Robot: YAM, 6 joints.
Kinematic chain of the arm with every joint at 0, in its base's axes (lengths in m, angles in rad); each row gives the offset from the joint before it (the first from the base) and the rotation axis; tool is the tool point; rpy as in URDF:
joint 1: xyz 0 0 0.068 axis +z
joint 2: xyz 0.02 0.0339 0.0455 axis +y
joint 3: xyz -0.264 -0.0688 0 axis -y
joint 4: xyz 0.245 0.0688 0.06 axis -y
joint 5: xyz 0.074 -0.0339 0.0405 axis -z
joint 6: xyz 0.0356 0 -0.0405 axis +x
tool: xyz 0 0 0 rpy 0 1.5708 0
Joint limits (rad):
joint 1: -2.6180..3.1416
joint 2: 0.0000..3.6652
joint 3: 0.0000..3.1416
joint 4: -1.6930..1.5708
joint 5: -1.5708..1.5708
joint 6: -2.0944..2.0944
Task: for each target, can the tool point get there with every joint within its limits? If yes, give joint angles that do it. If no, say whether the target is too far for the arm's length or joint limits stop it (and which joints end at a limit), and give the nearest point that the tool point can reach.
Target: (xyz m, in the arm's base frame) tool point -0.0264 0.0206 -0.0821
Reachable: yes | joints -2.0826 3.2498 0.5121 -0.2235 1.1918 0.3540
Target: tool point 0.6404 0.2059 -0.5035
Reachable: no: too far | nearest point 0.4634 0.1490 -0.2909 | short by 0.282 m
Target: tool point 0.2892 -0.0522 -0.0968
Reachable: yes | joints -0.2856 2.6661 0.8257 0.7866 -1.0770 -0.2687
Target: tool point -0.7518 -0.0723 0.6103
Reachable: no: too far | nearest point -0.5369 -0.0085 0.4644 | short by 0.267 m
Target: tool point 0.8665 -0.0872 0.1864
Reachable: no: too far | nearest point 0.6403 -0.0644 0.1669 | short by 0.228 m
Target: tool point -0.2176 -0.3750 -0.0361
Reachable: yes | joints -2.1198 2.6502 1.6898 -0.6928 -0.2880 0.4266
